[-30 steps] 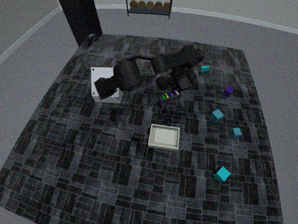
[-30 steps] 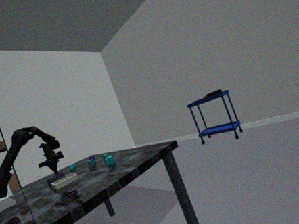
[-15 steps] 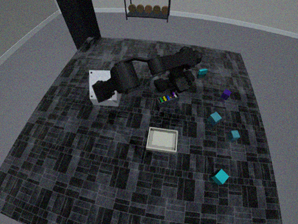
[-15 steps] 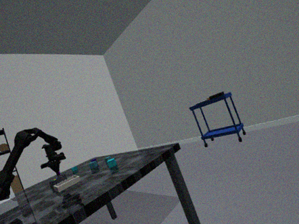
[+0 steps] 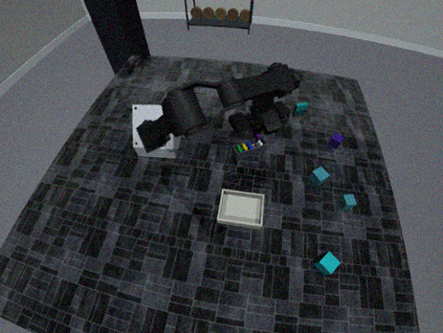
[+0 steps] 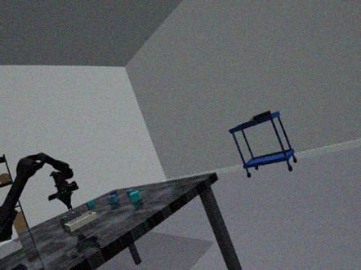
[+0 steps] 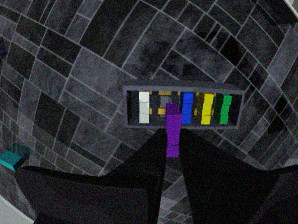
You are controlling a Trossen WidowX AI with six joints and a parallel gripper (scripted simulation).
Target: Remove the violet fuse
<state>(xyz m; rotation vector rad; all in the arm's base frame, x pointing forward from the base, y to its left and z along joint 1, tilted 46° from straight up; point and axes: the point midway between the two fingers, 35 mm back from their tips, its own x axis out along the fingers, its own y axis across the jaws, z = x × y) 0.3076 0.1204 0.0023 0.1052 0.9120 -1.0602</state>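
My gripper tip is now 24 cm to the left of the tray and 8 cm above it. Also, from my gripper tip: purple cube: 31 cm ahead, 12 cm to the left, 7 cm below; then violet fuse: 1 cm below.
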